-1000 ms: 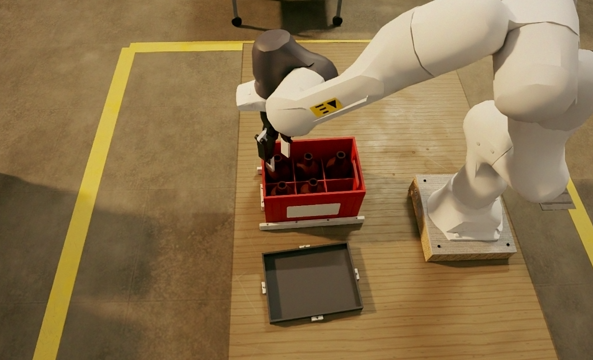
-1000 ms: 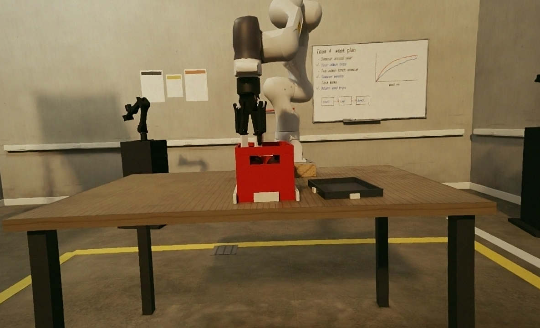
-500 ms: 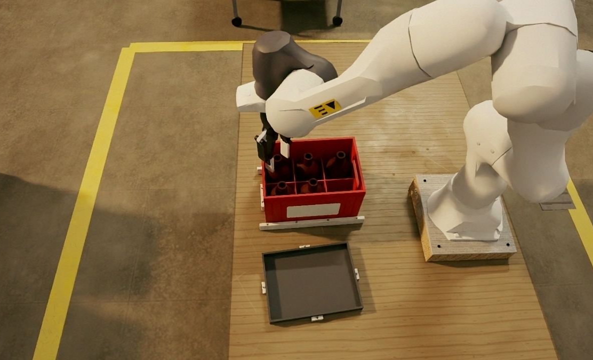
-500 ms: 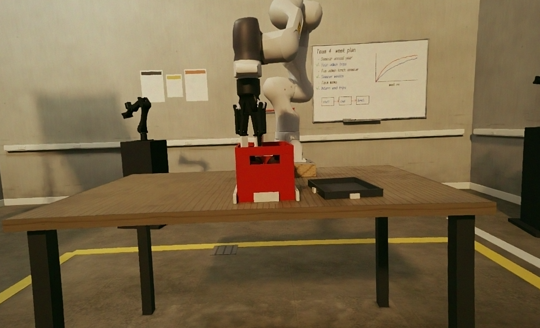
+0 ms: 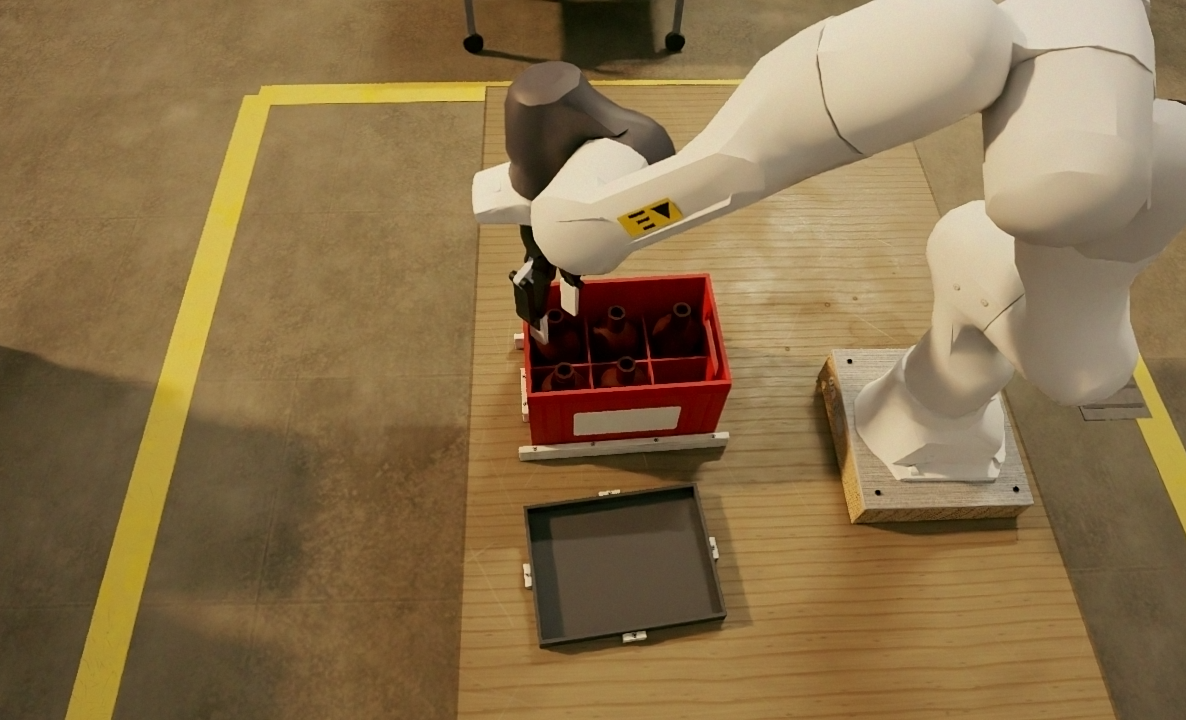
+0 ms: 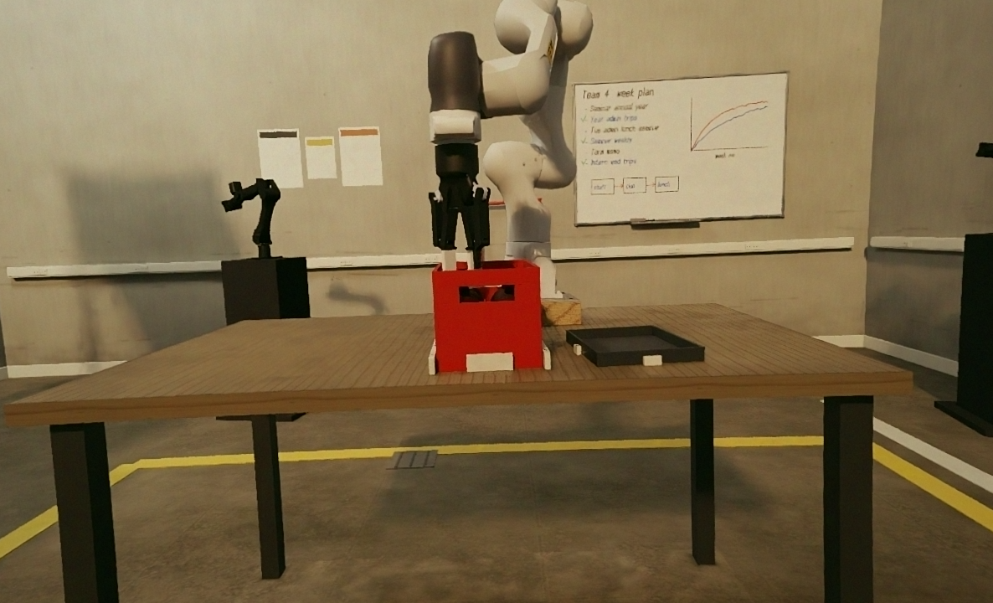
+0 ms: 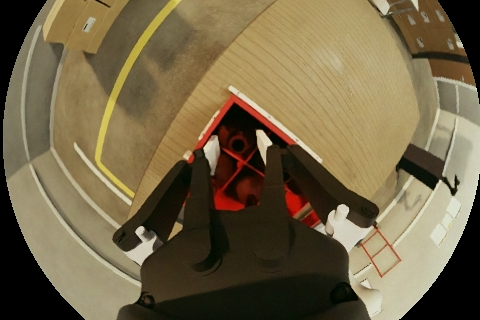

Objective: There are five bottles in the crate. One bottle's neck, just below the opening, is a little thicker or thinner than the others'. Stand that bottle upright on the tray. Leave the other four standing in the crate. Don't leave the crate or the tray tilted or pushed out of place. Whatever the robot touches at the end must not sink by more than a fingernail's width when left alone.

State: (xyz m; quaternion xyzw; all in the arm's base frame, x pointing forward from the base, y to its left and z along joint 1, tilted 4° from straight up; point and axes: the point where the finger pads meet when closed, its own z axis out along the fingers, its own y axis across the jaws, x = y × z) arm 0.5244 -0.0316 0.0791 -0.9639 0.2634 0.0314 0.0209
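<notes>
The crate lies 10 cm behind my hand, 9 cm below it and 2 cm to the left of it. Round my hand: glass bottle (11 cm behind, 8 cm below, 6 cm to the left); then dark tray (29 cm to the left, 16 cm below, 15 cm behind).
</notes>
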